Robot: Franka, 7 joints.
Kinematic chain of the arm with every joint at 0, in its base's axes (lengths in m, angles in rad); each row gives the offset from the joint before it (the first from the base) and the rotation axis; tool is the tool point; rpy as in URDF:
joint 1: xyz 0 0 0.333 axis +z
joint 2: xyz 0 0 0 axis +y
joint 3: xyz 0 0 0.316 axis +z
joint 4: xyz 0.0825 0 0 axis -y
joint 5: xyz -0.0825 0 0.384 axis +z
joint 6: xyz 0 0 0 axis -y
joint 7: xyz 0.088 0 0 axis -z
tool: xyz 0 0 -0.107 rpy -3.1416 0 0
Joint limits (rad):
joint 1: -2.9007..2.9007
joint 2: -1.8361..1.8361
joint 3: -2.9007..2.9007
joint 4: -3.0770..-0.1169
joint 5: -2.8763..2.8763
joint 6: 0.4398..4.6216
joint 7: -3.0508..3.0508
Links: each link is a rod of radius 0.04 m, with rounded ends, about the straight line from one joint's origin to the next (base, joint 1, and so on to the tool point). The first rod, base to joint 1, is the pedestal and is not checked.
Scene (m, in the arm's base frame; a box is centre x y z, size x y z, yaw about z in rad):
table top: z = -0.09
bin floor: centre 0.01 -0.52 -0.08 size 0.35 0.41 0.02 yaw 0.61
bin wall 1: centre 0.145 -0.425 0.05 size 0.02 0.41 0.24 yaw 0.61
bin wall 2: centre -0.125 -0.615 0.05 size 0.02 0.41 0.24 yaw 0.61
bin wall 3: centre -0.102 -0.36 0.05 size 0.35 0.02 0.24 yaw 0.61
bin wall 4: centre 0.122 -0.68 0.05 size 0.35 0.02 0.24 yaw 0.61
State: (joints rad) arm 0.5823 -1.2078 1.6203 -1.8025 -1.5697 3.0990 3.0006
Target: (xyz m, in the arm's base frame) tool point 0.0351 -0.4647 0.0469
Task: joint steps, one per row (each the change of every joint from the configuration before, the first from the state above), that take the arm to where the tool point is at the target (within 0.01 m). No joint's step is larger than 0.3 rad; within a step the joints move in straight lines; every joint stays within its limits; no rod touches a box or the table.
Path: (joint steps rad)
1: 0.1903 0.2417 0.1993 -0.1285 -0.0437 0.0215 0.0100
2: 0.1903 0.2417 0.1993 -0.1286 -0.0438 0.0215 0.0101
3: 0.1903 0.2417 0.1993 -0.1285 -0.0437 0.0214 0.0100
4: 0.1903 0.2417 0.1992 -0.1286 -0.0438 0.0215 0.0101
5: 0.1903 0.2417 0.1993 -0.1285 -0.0437 0.0215 0.0100
6: 0.0675 -0.1460 0.1075 0.0872 0.0082 0.2677 -0.0251
7: 0.0675 -0.1461 0.1075 0.0872 0.0083 0.2678 -0.0251
8: 0.0155 -0.2703 0.0171 0.0890 0.0538 -0.1249 0.0000
9: 0.0155 -0.2702 0.0171 0.0890 0.0538 -0.1250 0.0000

